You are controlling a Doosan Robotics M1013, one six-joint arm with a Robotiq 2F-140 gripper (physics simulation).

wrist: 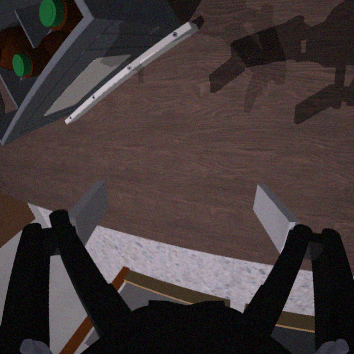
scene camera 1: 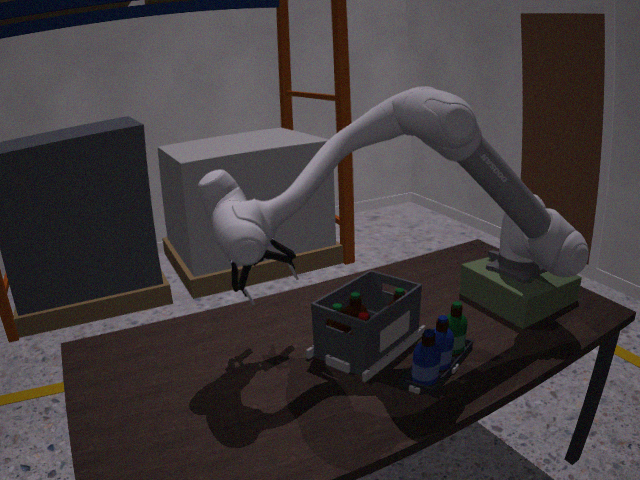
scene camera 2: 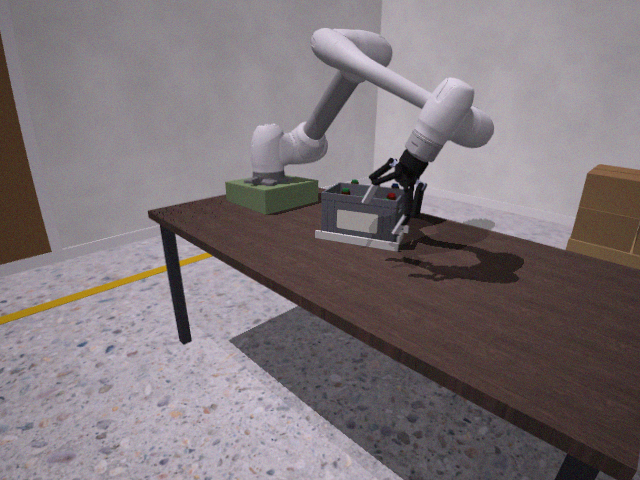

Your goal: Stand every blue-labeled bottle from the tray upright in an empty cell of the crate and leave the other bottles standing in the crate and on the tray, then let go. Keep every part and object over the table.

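Frame: origin at the arm's base, x ahead, y left, z up, level; centimetres.
Seen in the pictures: gripper, fingertip midpoint: (wrist: 181, 195) (scene camera 1: 274, 289) (scene camera 2: 379, 217); arm's base, link origin: (scene camera 1: 517, 269) (scene camera 2: 269, 181).
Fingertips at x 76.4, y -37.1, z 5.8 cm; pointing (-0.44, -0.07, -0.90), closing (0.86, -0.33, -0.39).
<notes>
Pixels of each thing's top centre, then the offset from my fingertips to it. "spot": a spot on its surface instead. Level surfaces: height alone.
- nearer, top centre: (scene camera 1: 429, 331) dx -14.5, dy +46.9, dz -0.3 cm
- farther, top centre: (scene camera 1: 443, 317) dx -22.5, dy +44.8, dz -0.3 cm
- small dark tray, surface spot: (scene camera 1: 468, 351) spot: dx -34.5, dy +46.8, dz -16.1 cm
- green bottle, top centre: (scene camera 1: 457, 303) dx -31.6, dy +42.7, dz -0.3 cm
- grey crate, top centre: (scene camera 1: 394, 301) (scene camera 2: 370, 186) dx -18.2, dy +30.9, dz +1.2 cm
- bottle with a red cap, top centre: (scene camera 1: 363, 314) (scene camera 2: 391, 193) dx -8.5, dy +28.9, dz +0.0 cm
- dark wooden table, surface height: dz -16.3 cm
Two bottles with blue caps and blue bodies, the nearer (scene camera 1: 425, 361) and the farther (scene camera 1: 443, 343), stand upright on the small dark tray (scene camera 1: 468, 351). A green bottle (scene camera 1: 457, 328) stands behind them on the tray. The grey crate (scene camera 1: 338, 338) (scene camera 2: 330, 217) (wrist: 115, 40) stands beside the tray and holds several brown bottles with green caps and a bottle with a red cap (scene camera 1: 363, 315) (scene camera 2: 391, 196). Crate walls hide their lower parts and most cells. My gripper (scene camera 1: 272, 285) (scene camera 2: 384, 209) (wrist: 181, 195) is open and empty, tilted, above the table beyond one side of the crate.
White rails (scene camera 1: 395, 353) (scene camera 2: 356, 239) (wrist: 130, 67) edge the crate's base on the dark wooden table (scene camera 1: 155, 361) (scene camera 2: 465, 330) (wrist: 175, 155). The arm's base stands on a green block (scene camera 1: 516, 302) (scene camera 2: 268, 196) at the table's end. The table edge shows beneath the fingers in the wrist view.
</notes>
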